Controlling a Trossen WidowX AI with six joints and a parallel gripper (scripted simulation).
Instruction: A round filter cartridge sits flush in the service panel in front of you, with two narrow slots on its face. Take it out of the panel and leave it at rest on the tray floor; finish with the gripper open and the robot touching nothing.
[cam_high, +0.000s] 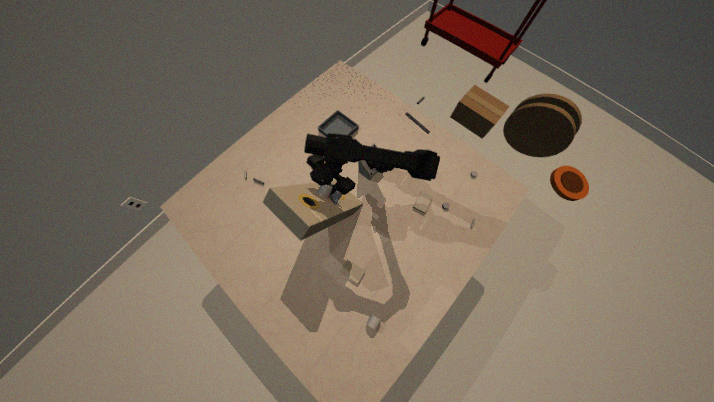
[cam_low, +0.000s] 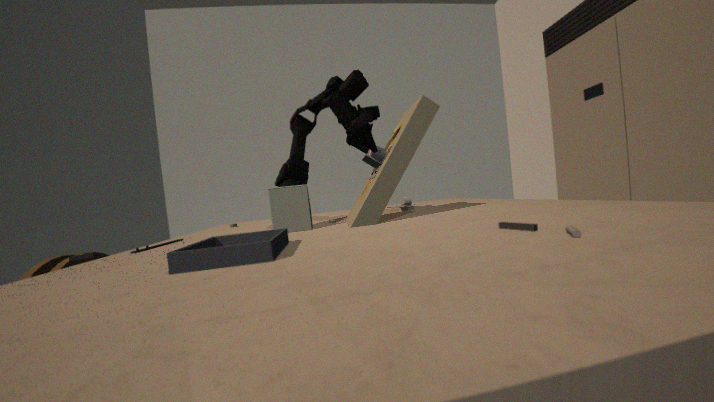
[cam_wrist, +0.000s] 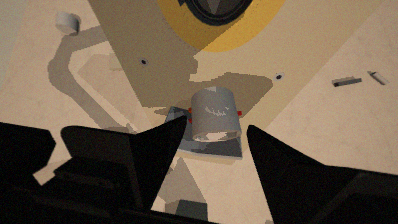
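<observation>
My gripper tip is now 40 mm above the grey flap, 10 mm to the right of it and 10 mm past it. The rest, counted from my gripper tip: round filter cartridge right at my gripper tip; grey tray 320 mm behind, 280 mm to the right, 190 mm below; beige service panel 50 mm ahead, 20 mm to the left, 20 mm below.
</observation>
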